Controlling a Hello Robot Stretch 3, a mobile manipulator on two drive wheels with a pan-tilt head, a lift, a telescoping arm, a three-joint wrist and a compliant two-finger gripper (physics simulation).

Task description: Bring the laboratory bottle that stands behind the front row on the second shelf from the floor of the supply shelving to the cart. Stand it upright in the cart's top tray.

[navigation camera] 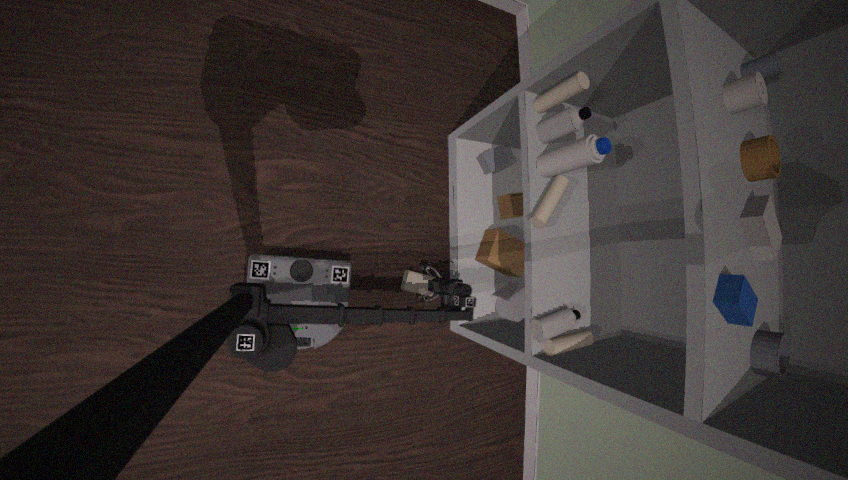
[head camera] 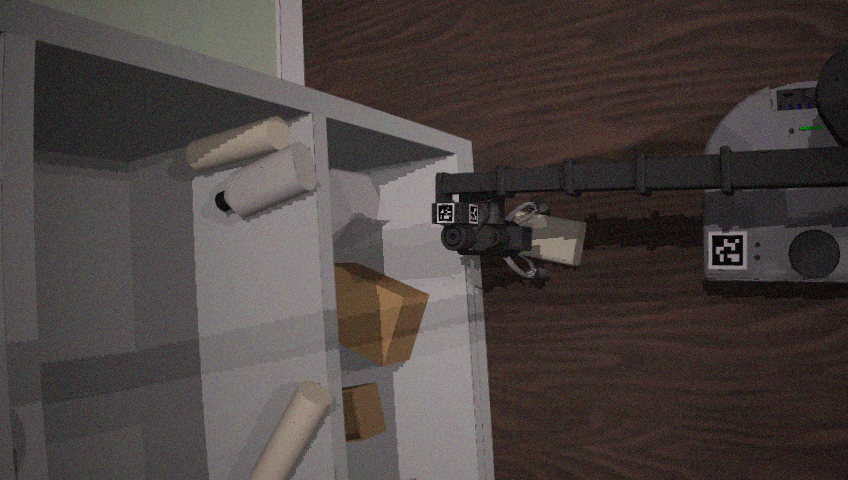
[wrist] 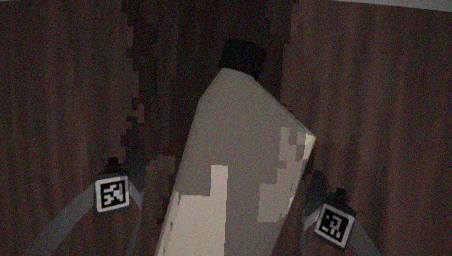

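Pixels of known places: gripper, fingertip midpoint: (navigation camera: 421, 282) (head camera: 541, 240); robot's base at its link origin: (navigation camera: 300, 269) (head camera: 810, 251).
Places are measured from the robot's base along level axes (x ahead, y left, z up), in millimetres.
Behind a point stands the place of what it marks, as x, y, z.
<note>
The laboratory bottle (head camera: 561, 240) {-21, -447, 52} (navigation camera: 414, 281) {-18, -454, 52} (wrist: 239, 158) is cream-white with a black cap and lies on its side on the dark wooden floor, just in front of the supply shelving (head camera: 175, 59) {-221, -666, 784} (navigation camera: 460, 207) {318, -637, 77}. My gripper (head camera: 534, 241) {-22, -497, 25} (navigation camera: 428, 281) {-22, -497, 25} (wrist: 226, 177) {-22, -497, 25} is low over the floor and open. Its two fingers stand on either side of the bottle's body without closing on it. In the wrist view the bottle fills the middle, with its cap pointing away.
The shelving holds a white black-capped bottle (head camera: 265, 179) {-100, -712, 579}, cream cylinders (head camera: 238, 143) {-157, -764, 585} (head camera: 293, 430) {256, -654, 583}, two brown boxes (head camera: 379, 310) {121, -785, 177} (head camera: 362, 411) {342, -848, 147} and a blue-capped bottle (navigation camera: 569, 154) {389, -646, 665}. My base (head camera: 773, 238) {-20, -60, 160} (navigation camera: 300, 281) {-30, 1, 175} stands on the floor close to the bottle.
</note>
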